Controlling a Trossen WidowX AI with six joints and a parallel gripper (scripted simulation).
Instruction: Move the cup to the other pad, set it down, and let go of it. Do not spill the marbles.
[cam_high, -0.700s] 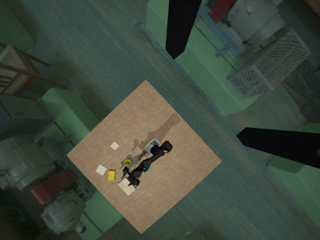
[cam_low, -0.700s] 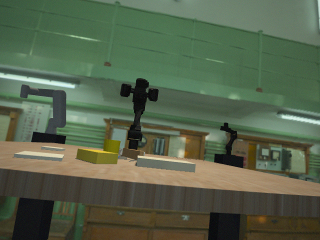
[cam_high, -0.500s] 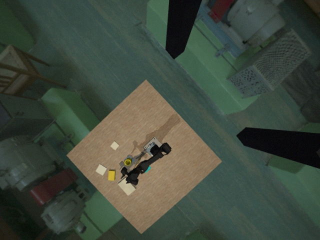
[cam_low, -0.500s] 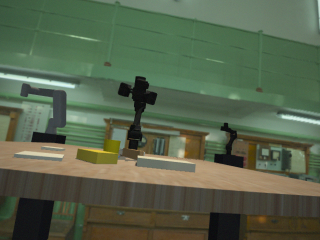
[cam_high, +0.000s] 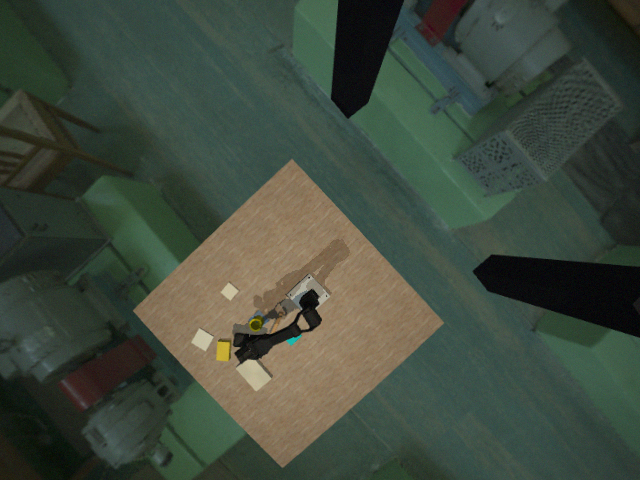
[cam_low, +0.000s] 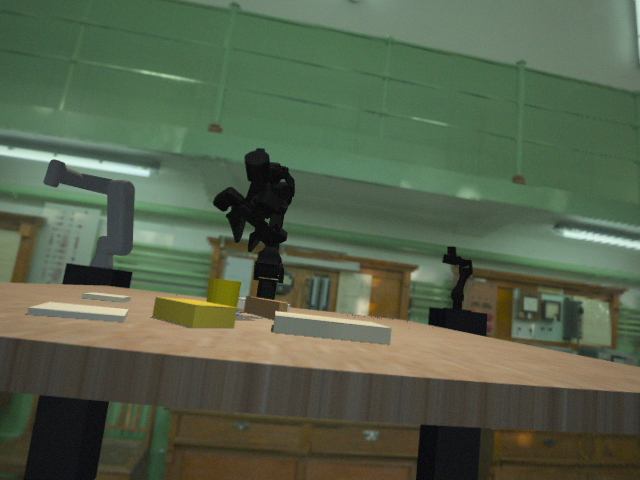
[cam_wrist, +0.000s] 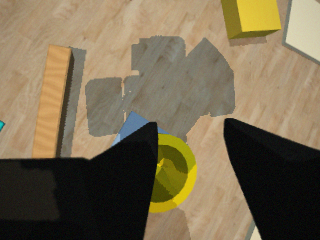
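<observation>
My gripper tip is 11 cm above the yellow cup, 4 cm past it and 3 cm to the left of it. Also, from my gripper tip: cyan pad (16 cm below, 15 cm to the left, 12 cm behind); then wooden bar (14 cm below, 8 cm behind, 6 cm to the left); then blue pad (16 cm below, 4 cm to the right, 3 cm behind).
</observation>
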